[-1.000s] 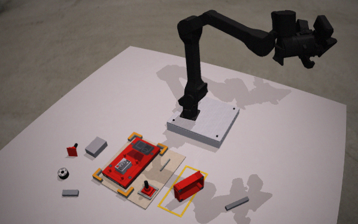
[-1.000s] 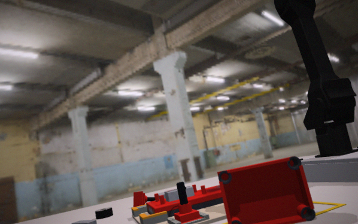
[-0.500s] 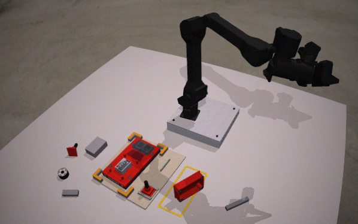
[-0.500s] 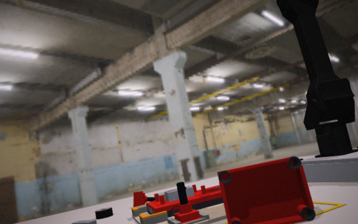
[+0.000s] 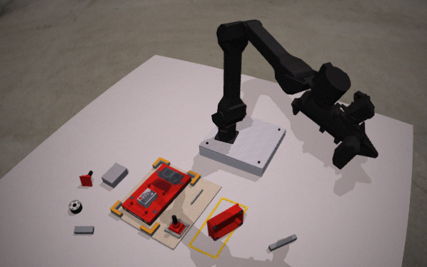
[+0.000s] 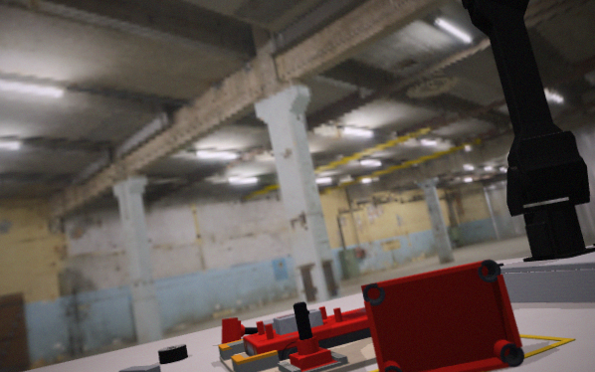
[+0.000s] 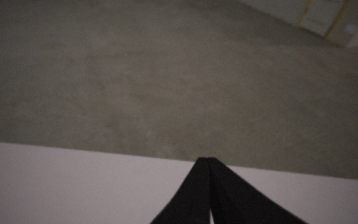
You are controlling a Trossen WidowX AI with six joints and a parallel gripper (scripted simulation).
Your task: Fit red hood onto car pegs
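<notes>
Now: the red hood 32 cm to the right of my gripper tip, 24 cm below it and 10 cm ahead of it. Round my gripper tip: black wheel (77 cm to the right, 27 cm below, 20 cm ahead); then grey engine block (55 cm to the right, 26 cm below, 10 cm ahead).
</notes>
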